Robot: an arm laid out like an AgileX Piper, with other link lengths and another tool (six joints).
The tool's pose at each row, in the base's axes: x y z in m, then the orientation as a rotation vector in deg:
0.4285, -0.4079, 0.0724, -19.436, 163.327, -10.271
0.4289, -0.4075, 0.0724, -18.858, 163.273, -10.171
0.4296, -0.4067, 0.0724, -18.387, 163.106, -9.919
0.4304, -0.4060, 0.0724, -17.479, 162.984, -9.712
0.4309, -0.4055, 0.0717, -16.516, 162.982, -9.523
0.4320, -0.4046, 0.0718, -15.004, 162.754, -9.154
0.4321, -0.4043, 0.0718, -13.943, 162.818, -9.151
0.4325, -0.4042, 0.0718, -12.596, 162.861, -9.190
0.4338, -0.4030, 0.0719, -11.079, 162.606, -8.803
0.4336, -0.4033, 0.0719, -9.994, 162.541, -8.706
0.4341, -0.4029, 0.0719, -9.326, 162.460, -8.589
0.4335, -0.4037, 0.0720, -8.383, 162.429, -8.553
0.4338, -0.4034, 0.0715, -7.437, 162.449, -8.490
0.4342, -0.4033, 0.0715, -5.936, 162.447, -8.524
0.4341, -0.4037, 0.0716, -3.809, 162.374, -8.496
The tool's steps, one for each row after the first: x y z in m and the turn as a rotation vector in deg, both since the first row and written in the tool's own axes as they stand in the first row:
-0.0005, 0.0003, 0.0001, 0.001, -0.103, 0.404
-0.0013, 0.0009, 0.0002, -0.095, -0.329, 0.746
-0.0022, 0.0014, 0.0003, -0.122, -0.528, 1.386
-0.0027, 0.0019, 0.0011, -0.151, -0.603, 2.065
-0.0039, 0.0025, 0.0012, -0.212, -0.943, 3.136
-0.0041, 0.0028, 0.0012, -0.116, -0.919, 3.866
-0.0045, 0.0028, 0.0013, 0.039, -0.913, 4.789
-0.0061, 0.0037, 0.0015, -0.034, -1.249, 5.870
-0.0058, 0.0034, 0.0015, 0.017, -1.342, 6.628
-0.0064, 0.0037, 0.0016, 0.016, -1.444, 7.100
-0.0056, 0.0030, 0.0014, 0.088, -1.485, 7.755
-0.0059, 0.0033, 0.0019, 0.134, -1.474, 8.413
-0.0063, 0.0034, 0.0020, 0.303, -1.463, 9.445
-0.0061, 0.0030, 0.0019, 0.498, -1.505, 10.917

